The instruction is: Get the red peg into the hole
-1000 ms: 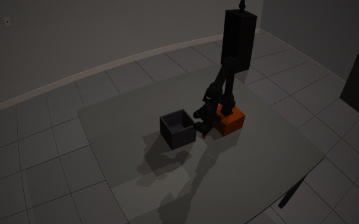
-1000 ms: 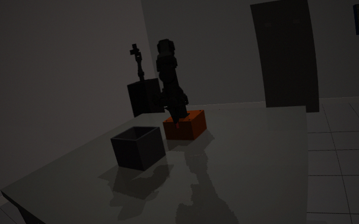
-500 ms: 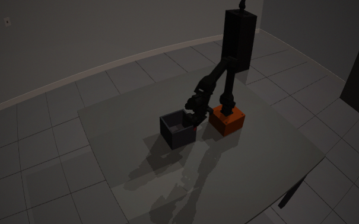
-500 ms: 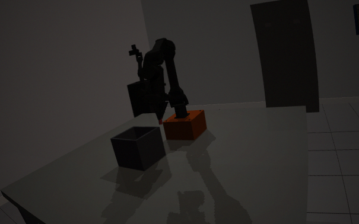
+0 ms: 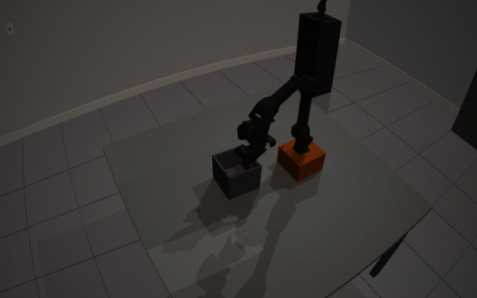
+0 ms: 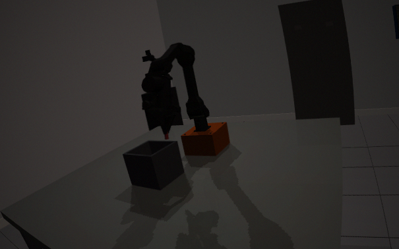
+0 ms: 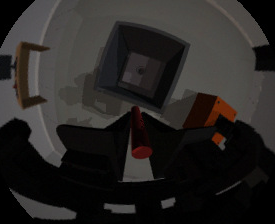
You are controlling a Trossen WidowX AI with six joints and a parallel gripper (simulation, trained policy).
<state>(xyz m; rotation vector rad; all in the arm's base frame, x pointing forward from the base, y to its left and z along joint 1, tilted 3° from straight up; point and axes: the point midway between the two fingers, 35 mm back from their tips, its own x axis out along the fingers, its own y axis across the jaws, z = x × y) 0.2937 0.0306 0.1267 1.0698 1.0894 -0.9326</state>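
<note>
My gripper tip is now 140 mm above the grey plate, 80 mm to the left of it and 20 mm short of it. Round my gripper tip: red peg (20 mm above).
</note>
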